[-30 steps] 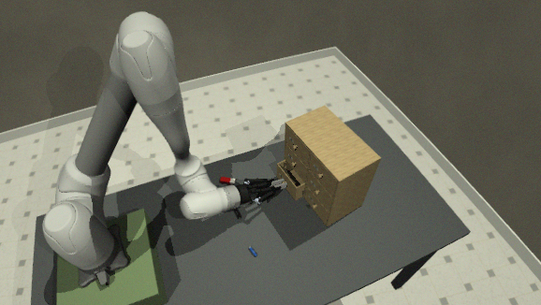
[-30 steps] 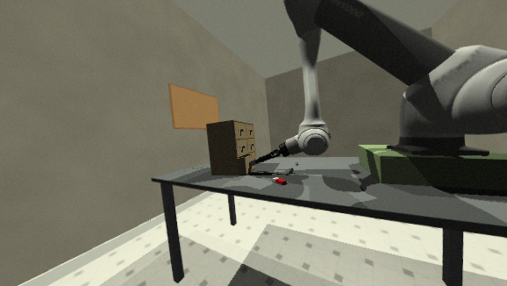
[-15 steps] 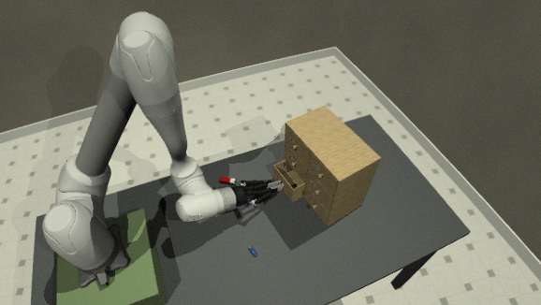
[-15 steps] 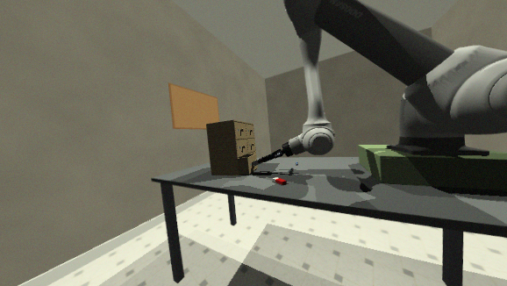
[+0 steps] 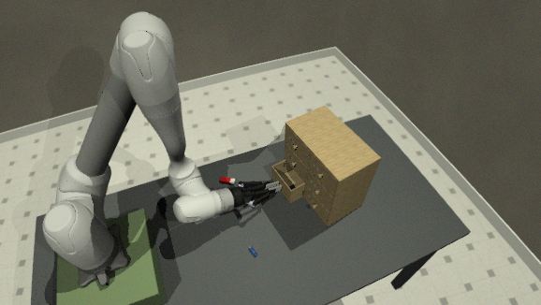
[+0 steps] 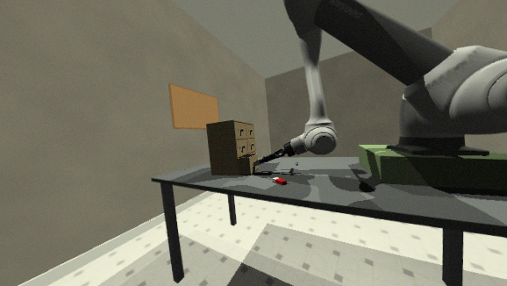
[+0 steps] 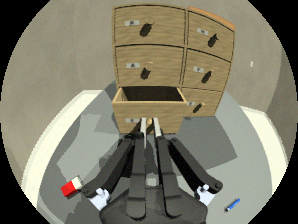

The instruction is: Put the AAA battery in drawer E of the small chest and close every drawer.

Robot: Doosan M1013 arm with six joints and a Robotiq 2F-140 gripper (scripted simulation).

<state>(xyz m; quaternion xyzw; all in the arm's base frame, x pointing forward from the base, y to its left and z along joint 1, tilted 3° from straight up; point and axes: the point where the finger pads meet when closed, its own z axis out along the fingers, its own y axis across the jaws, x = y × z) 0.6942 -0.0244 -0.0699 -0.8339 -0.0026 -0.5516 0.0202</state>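
My gripper is now 190 mm past the AAA battery, 190 mm to the left of it and 60 mm above it. Also, from my hand: red-and-white object 130 mm behind, 160 mm to the left, 50 mm below; dark cylinder 170 mm behind, 10 mm to the right, 50 mm below.
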